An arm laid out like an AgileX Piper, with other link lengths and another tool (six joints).
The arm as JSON. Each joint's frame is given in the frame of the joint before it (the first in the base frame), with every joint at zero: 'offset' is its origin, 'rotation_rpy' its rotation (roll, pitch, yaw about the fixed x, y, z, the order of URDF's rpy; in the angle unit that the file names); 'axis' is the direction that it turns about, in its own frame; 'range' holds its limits. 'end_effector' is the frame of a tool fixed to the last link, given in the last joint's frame.
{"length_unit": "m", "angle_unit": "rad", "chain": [
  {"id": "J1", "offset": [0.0, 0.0, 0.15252], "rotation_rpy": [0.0, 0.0, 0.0], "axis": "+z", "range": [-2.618, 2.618]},
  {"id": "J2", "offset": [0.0, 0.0, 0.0], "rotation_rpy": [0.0, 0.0, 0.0], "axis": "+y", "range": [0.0, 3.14]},
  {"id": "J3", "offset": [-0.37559, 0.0, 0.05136], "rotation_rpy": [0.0, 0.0, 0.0], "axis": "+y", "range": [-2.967, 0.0]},
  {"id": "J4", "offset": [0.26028, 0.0, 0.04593], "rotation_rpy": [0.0, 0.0, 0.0], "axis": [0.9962, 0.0, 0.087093], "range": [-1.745, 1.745]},
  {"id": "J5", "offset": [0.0, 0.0, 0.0], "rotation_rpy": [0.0, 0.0, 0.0], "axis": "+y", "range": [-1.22, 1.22]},
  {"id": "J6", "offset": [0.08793, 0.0, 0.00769], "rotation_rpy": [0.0, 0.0, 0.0], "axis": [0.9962, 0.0, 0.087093], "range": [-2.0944, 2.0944]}
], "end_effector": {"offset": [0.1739, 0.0, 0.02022], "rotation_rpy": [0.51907, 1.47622, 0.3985]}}
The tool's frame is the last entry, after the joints.
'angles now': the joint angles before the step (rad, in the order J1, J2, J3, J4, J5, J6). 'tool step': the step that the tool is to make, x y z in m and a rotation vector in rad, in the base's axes. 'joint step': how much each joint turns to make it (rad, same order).
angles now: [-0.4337, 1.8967, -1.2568, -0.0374, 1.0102, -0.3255]
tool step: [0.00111, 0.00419, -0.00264, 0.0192, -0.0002, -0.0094]
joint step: [-0.0007, 0.0062, 0.0000, 0.0206, 0.0016, -0.0022]
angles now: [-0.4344, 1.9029, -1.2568, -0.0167, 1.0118, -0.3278]
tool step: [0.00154, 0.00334, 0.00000, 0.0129, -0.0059, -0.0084]
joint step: [0.0000, 0.0000, -0.0001, 0.0167, 0.0001, -0.0005]
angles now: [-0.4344, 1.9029, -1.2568, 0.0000, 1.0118, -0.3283]
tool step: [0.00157, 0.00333, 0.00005, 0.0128, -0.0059, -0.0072]
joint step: [0.0000, 0.0000, 0.0000, 0.0166, 0.0001, -0.0016]
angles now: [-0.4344, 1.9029, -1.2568, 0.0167, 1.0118, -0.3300]
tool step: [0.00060, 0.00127, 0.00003, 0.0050, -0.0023, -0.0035]
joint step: [-0.0001, 0.0000, 0.0000, 0.0065, 0.0000, 0.0000]
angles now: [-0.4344, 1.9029, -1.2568, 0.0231, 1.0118, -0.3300]
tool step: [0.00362, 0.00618, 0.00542, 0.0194, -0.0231, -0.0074]
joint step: [0.0000, -0.0125, 0.0000, 0.0322, 0.0000, -0.0095]
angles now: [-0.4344, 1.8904, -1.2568, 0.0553, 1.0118, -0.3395]
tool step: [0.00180, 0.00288, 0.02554, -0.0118, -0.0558, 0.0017]
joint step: [0.0000, -0.0607, -0.0016, 0.0148, 0.0072, -0.0087]
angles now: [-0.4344, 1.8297, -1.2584, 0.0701, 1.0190, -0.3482]
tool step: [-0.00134, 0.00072, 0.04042, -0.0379, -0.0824, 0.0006]
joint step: [0.0000, -0.0958, -0.0046, 0.0000, 0.0097, 0.0000]
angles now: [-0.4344, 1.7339, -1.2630, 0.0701, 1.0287, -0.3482]
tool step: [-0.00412, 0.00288, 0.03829, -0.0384, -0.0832, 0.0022]
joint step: [0.0021, -0.0940, 0.0000, 0.0000, 0.0024, 0.0000]
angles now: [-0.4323, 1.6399, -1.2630, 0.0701, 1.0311, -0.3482]
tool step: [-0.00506, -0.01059, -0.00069, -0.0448, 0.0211, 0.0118]
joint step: [0.0000, 0.0002, 0.0000, -0.0525, 0.0000, 0.0033]
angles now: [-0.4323, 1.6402, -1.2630, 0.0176, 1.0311, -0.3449]
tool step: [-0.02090, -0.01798, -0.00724, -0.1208, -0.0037, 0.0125]
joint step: [0.0038, -0.0571, 0.1193, -0.1268, -0.1146, 0.0377]
